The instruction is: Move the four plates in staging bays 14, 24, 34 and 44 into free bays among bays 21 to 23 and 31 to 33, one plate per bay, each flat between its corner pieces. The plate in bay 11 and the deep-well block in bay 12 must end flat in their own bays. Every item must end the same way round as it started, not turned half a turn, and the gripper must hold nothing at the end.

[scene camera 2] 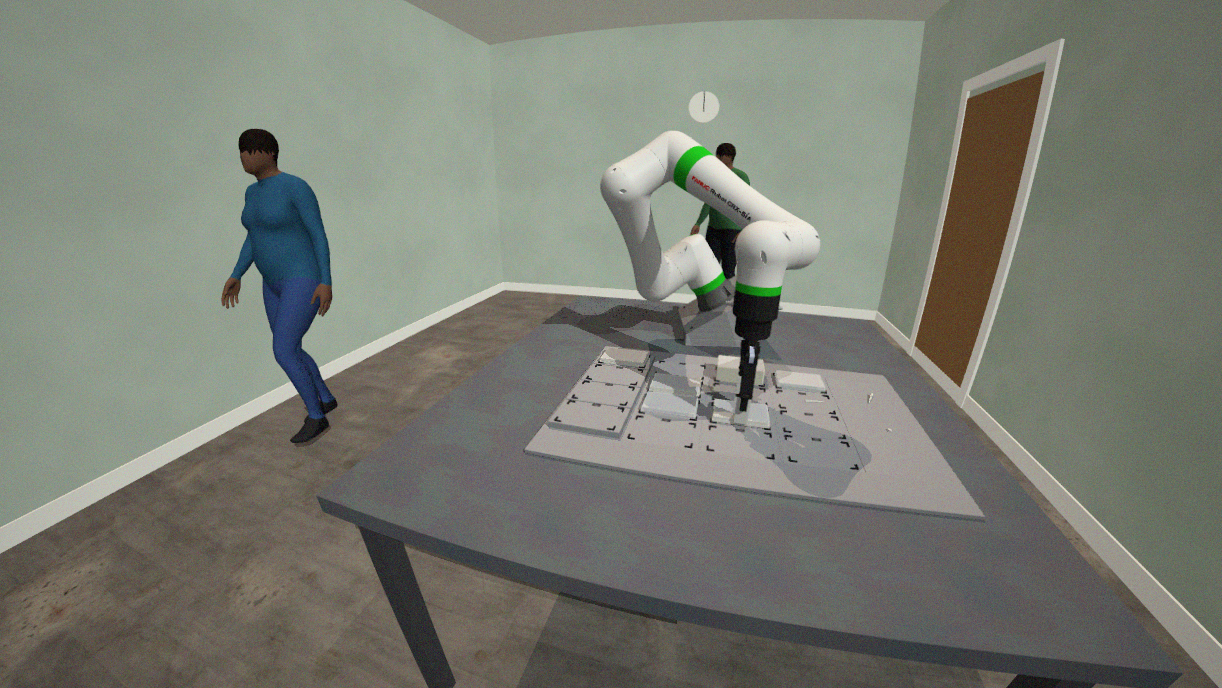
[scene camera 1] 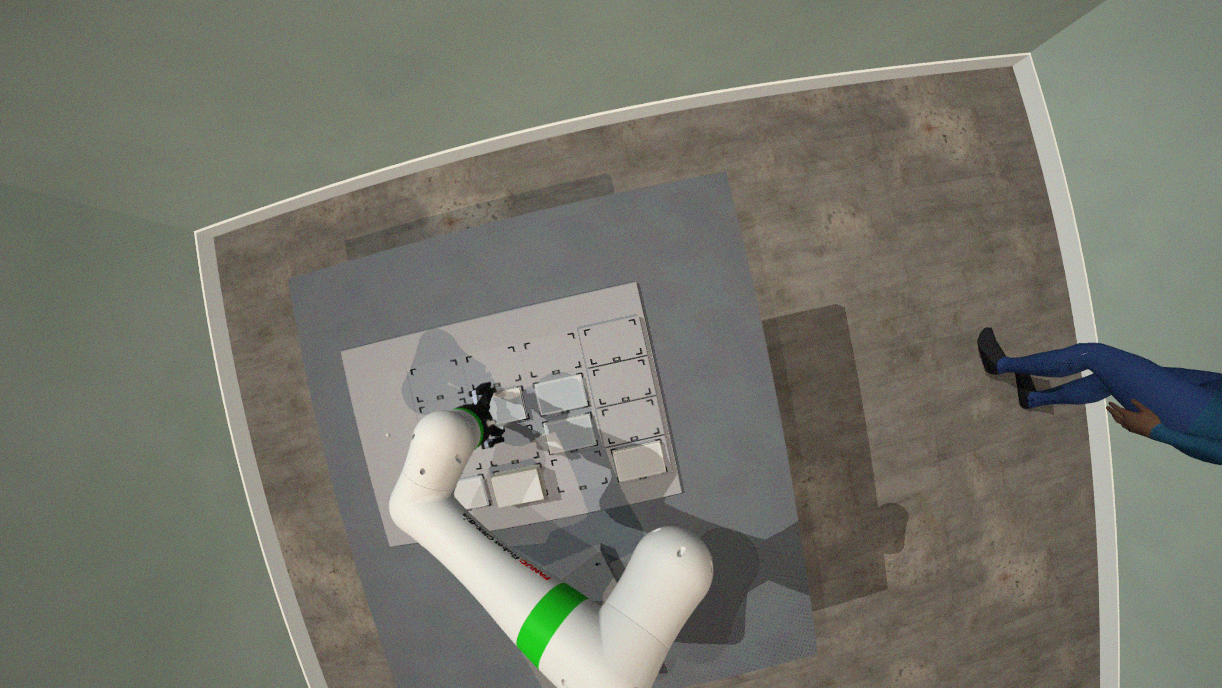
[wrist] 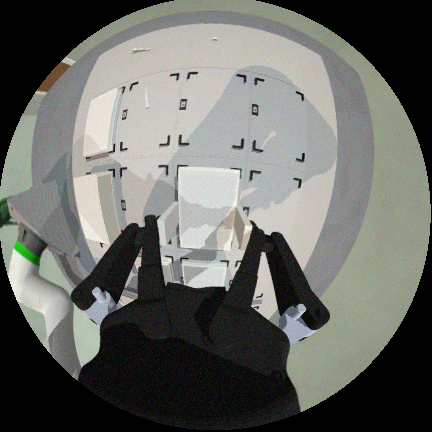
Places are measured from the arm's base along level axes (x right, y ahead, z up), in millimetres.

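Where they show: gripper, fingertip midpoint: (scene camera 2: 740,412) (scene camera 1: 501,407) (wrist: 206,212); arm's base, origin of the base link: (scene camera 2: 717,299) (wrist: 32,234).
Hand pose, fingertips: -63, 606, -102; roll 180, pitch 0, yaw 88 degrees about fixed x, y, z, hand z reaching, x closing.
Observation:
Each offset is from my fingertips to the top centre of the thing, as dx, dy, dz. "spot": to the spot under its first point. Level surfaces: height alone.
My gripper (scene camera 1: 495,413) (scene camera 2: 743,408) (wrist: 206,212) points down and is shut on a pale plate @(-1, +0, +7) (scene camera 1: 510,405) (scene camera 2: 758,416) (wrist: 209,190), one pad at each side. The plate is level and low over bay 32, within its corner pieces; I cannot tell whether it touches the board. Other plates lie in bay 33 @(spot: +167, -1, +4) (scene camera 1: 561,393) (scene camera 2: 669,405) (wrist: 204,272) and bay 23 @(spot: +163, -110, +5) (scene camera 1: 570,433). One plate @(+321, -224, +19) (scene camera 1: 638,461) (scene camera 2: 624,357) lies in staging bay 14. The bay 11 plate @(-171, -209, +5) (scene camera 1: 472,493) (scene camera 2: 799,382) (wrist: 102,122) and the deep-well block @(-7, -214, +32) (scene camera 1: 517,485) (wrist: 90,207) in bay 12 lie flat.
The bays are on a pale board @(dz -10) (scene camera 1: 367,376) (scene camera 2: 932,487) on a grey table @(dz -20) (scene camera 1: 513,247) (scene camera 2: 598,521). In scene camera 1, staging bays 24, 34 and 44 hold no plate. The arm (scene camera 1: 478,555) reaches over the board's near left corner. A person in blue (scene camera 2: 286,222) stands beside the table.

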